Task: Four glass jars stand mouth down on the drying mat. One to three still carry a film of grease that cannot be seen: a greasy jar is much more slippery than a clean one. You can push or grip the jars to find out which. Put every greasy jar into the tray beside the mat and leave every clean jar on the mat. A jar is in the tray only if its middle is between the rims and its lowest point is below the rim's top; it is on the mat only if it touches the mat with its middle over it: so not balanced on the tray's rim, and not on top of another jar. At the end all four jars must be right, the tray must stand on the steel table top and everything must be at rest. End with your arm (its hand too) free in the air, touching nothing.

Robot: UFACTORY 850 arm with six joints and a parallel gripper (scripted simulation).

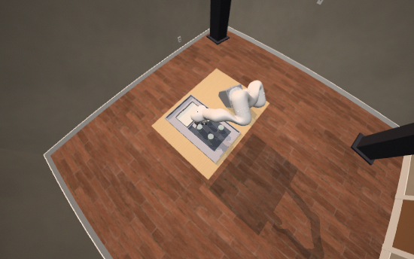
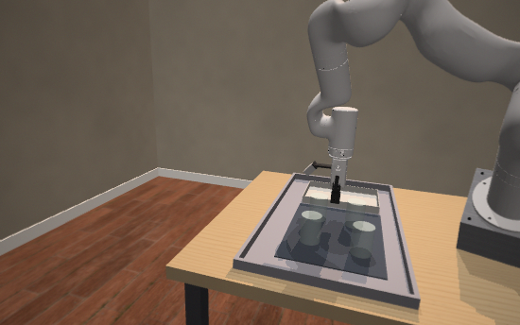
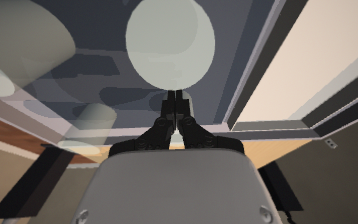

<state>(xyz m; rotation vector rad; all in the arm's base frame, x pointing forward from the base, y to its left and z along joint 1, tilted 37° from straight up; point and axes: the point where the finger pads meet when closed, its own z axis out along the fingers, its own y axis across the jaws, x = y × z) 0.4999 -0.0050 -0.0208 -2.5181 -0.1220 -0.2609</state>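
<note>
My gripper is now 90 mm to the right of the dark drying mat, 90 mm above it and 30 mm past it. The rest, counted from my hand: cream tray 230 mm to the right, 90 mm below, 20 mm ahead.
</note>
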